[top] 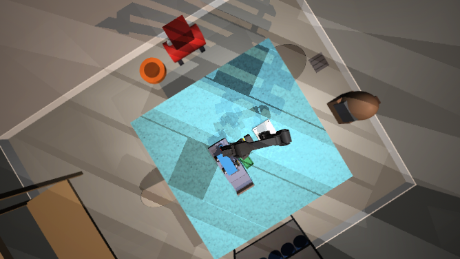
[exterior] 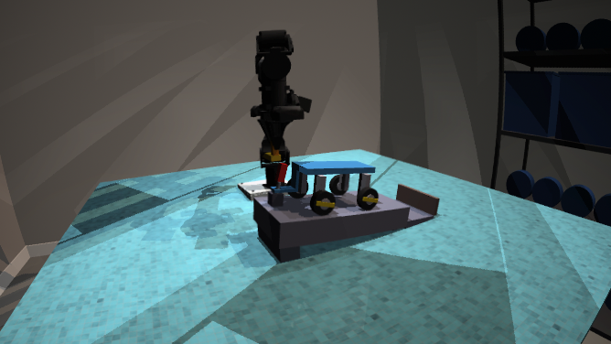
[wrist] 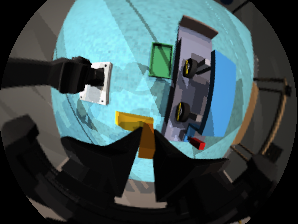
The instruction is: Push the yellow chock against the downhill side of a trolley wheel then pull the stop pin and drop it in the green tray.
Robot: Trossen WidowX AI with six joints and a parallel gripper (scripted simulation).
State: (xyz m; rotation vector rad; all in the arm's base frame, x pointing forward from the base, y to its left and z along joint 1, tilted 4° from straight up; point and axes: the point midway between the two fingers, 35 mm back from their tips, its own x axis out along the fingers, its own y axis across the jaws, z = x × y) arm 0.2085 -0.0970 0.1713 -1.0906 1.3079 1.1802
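My gripper tip is 110 mm short of the red-headed stop pin, 50 mm to the left of it and 50 mm above it. Round my gripper tip: blue-topped trolley (140 mm ahead, 60 mm to the left, 60 mm below); yellow chock (20 mm behind, 10 mm below); grey ramp (140 mm ahead, 60 mm to the left, 130 mm below).
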